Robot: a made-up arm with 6 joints.
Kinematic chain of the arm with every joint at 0, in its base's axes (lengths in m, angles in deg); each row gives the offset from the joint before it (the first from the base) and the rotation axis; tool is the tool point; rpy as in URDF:
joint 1: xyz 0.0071 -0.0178 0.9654 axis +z
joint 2: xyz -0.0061 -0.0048 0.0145 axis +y
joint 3: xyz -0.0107 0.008 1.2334 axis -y
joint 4: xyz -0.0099 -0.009 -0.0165 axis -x
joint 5: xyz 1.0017 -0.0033 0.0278 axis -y
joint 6: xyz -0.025 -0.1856 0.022 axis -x
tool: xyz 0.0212 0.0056 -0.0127 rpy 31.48 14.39 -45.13
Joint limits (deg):
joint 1: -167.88..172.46
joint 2: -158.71..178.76
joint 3: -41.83..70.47
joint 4: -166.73..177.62
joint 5: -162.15..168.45
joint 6: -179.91..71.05
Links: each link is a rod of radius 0.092 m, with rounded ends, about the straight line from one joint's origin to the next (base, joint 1, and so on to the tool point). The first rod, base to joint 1, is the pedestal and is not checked.
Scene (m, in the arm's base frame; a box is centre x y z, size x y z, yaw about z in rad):
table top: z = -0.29
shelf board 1: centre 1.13 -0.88 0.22 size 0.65 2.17 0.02 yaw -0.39
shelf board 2: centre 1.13 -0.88 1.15 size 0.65 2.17 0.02 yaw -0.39
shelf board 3: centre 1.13 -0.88 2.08 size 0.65 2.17 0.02 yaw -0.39
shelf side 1: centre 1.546 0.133 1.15 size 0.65 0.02 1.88 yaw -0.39
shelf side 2: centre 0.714 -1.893 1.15 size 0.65 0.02 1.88 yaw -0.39
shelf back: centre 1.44 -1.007 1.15 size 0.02 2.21 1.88 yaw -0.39
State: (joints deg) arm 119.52 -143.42 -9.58 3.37 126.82 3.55
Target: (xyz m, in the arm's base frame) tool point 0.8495 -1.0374 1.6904
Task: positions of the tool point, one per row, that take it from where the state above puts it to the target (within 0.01 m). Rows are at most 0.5 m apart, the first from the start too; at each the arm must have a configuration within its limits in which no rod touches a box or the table.
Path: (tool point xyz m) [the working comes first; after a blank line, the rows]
Joints at the target: -42.17 21.07 -6.03 0.99 127.96 5.88
Straight joint move there: touches shelf board 2, shelf board 3.

1: 0.6081 -1.0984 0.6835
2: 0.3852 -0.9650 0.6854
3: 0.0896 -1.0955 1.0060
4: -0.2096 -1.0361 1.3357
5: -0.4039 -0.8198 1.6424
6: -0.4236 -0.5366 1.8946
7: -0.2631 -0.3004 2.0653
8: 0.0154 -0.2085 2.1352
9: 0.3043 -0.3047 2.0937
10: 0.4883 -0.5616 1.9415
11: 0.4878 -0.8887 1.6904
12: 0.8496 -1.0374 1.6904

